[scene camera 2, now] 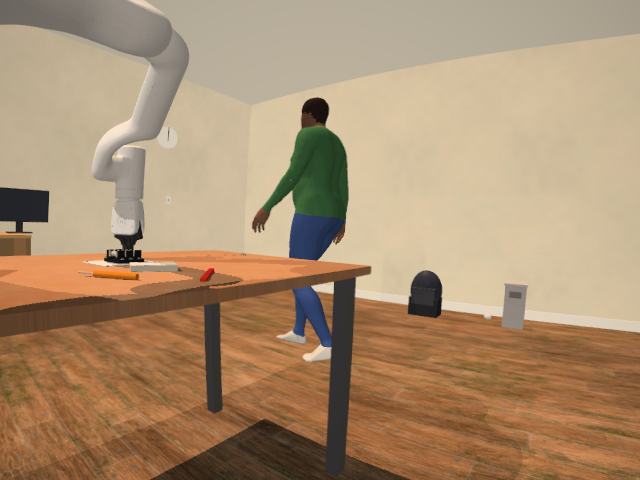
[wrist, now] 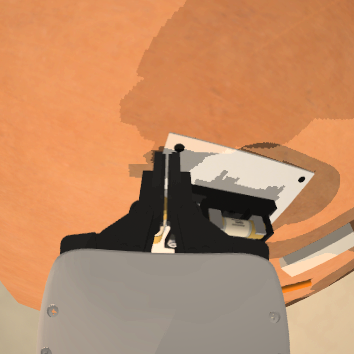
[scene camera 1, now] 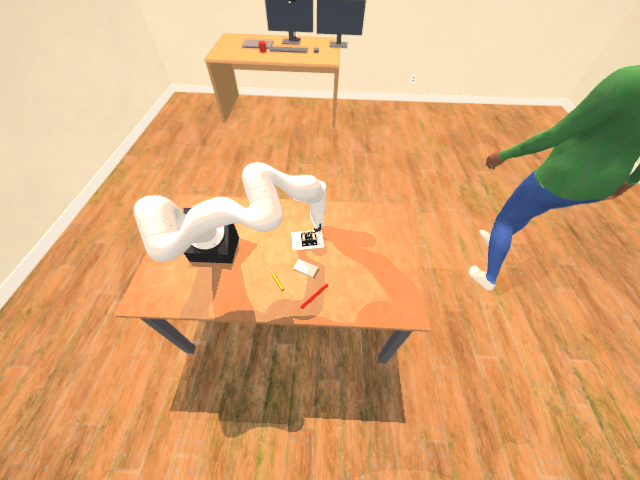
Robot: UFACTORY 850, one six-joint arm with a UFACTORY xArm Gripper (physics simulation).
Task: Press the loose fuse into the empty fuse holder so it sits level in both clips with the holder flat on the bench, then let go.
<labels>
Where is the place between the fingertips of my gripper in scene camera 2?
At 128,258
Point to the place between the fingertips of my gripper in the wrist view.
At 166,167
</labels>
